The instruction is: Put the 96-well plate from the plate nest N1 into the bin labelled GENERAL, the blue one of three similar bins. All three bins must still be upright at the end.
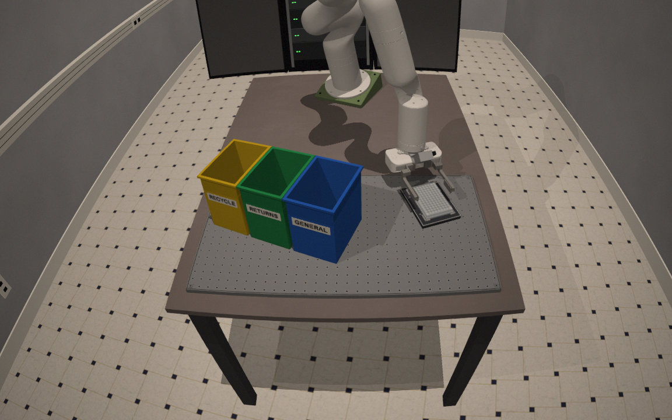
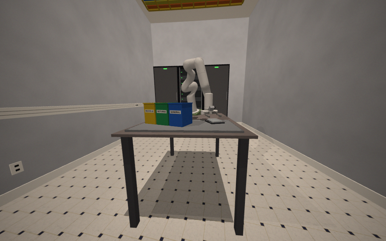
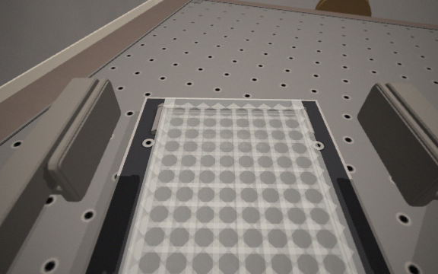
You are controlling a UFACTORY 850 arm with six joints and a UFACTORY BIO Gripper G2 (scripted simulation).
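My hand is 40 mm above the clear 96-well plate. The rest, counted from my hand: blue bin labelled GENERAL (270 mm to the right, 140 mm ahead, 30 mm above); then green returns bin (400 mm to the right, 110 mm ahead, 30 mm above); then black plate nest N1 (50 mm below).
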